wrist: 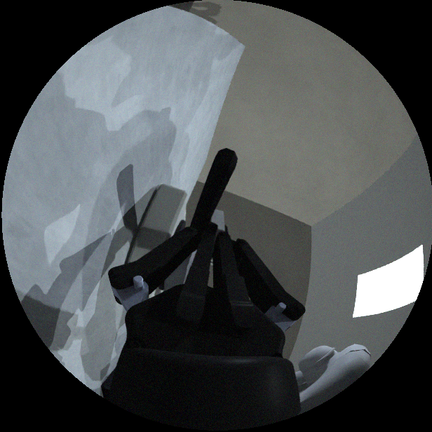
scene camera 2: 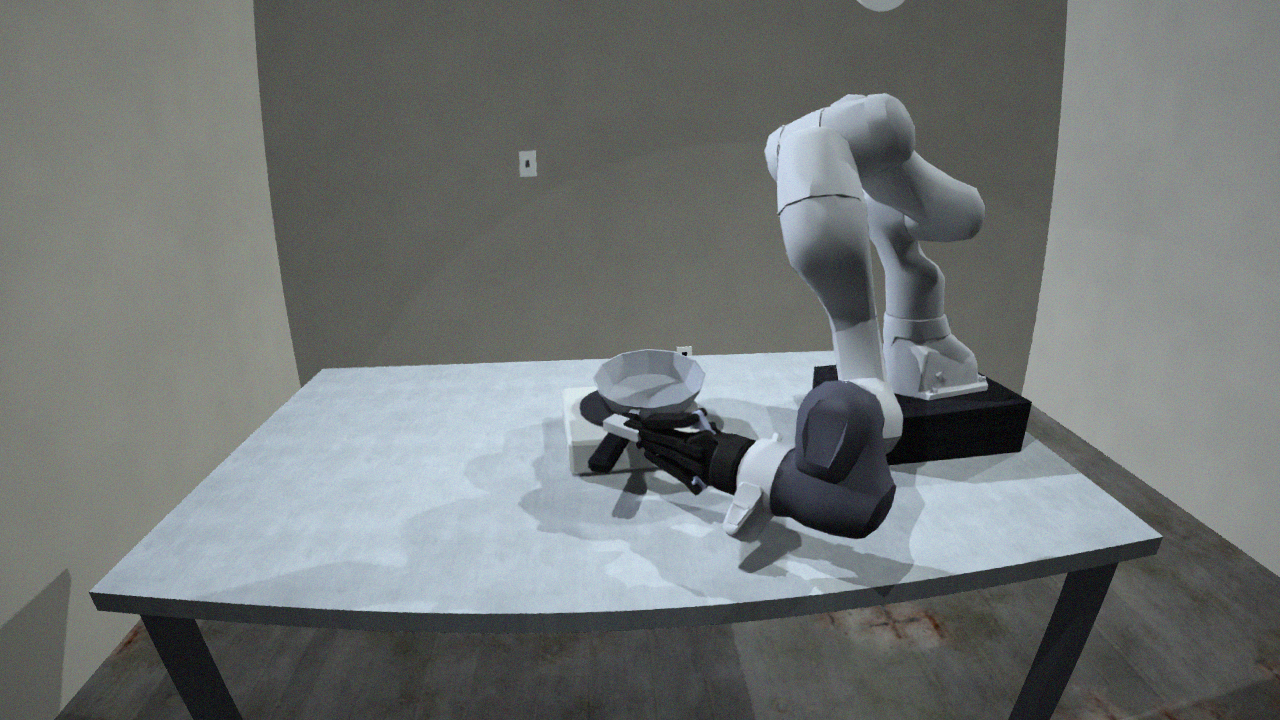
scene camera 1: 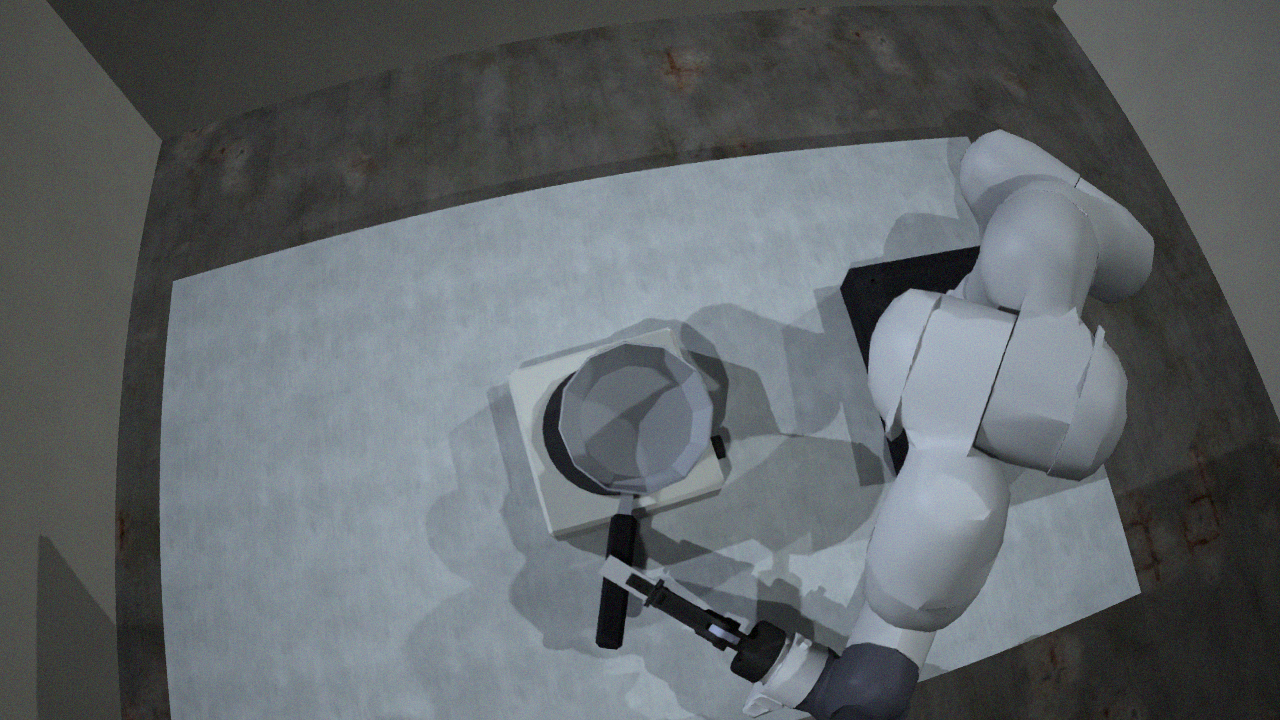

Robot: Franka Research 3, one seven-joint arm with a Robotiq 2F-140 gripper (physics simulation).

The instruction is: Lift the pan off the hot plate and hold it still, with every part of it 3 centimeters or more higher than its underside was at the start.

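Observation:
The grey pan (scene camera 1: 635,419) (scene camera 2: 649,380) is over the hot plate (scene camera 1: 563,514) (scene camera 2: 577,431) (wrist: 162,212), shifted so that the plate's black disc shows at the left. Whether its underside touches the disc cannot be made out. The pan's black handle (scene camera 1: 614,608) (scene camera 2: 608,452) (wrist: 220,172) points toward the table's near side, above the table. My gripper (scene camera 1: 619,567) (scene camera 2: 615,424) (wrist: 215,218) is shut, its fingertips together with nothing held between them. In scene camera 1 the tips cross over the handle. Contact between tips and handle is hidden.
The pale table (scene camera 1: 313,402) (scene camera 2: 358,537) carries the hot plate. A small black knob (scene camera 1: 718,446) is on the hot plate's right side. The arm's black base block (scene camera 1: 868,295) (scene camera 2: 957,434) stands at the right. The arm reaches in from the right, low over the table.

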